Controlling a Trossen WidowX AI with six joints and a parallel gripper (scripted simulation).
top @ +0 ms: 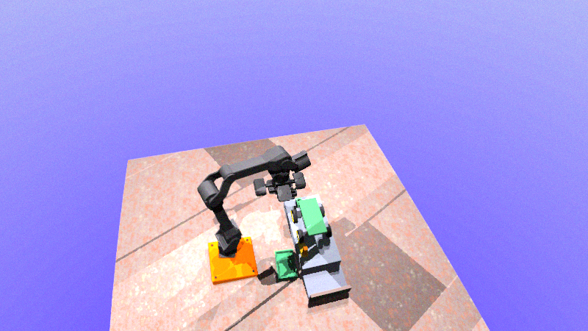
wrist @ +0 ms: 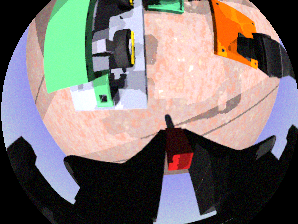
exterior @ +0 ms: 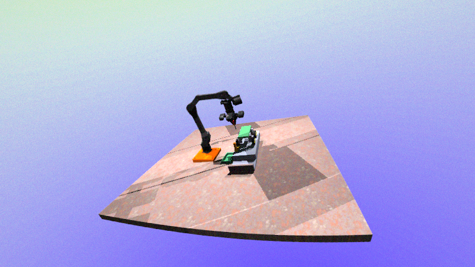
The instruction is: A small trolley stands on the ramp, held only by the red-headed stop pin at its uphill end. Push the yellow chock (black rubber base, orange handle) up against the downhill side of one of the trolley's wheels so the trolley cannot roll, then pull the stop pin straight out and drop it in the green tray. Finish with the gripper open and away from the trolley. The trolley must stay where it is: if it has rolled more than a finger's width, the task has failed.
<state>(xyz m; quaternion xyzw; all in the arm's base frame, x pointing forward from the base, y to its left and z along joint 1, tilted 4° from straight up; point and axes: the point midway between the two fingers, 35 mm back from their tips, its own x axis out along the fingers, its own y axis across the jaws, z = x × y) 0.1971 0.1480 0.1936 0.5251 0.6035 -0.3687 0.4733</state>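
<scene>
Right now the green tray is 220 mm to the right of my gripper tip, 180 mm below it and 20 mm ahead of it. Round my gripper tip: red-headed stop pin: right at my gripper tip; yellow chock: 200 mm to the right, 90 mm below, 80 mm ahead; trolley: 120 mm ahead, 100 mm to the right, 60 mm below.
</scene>
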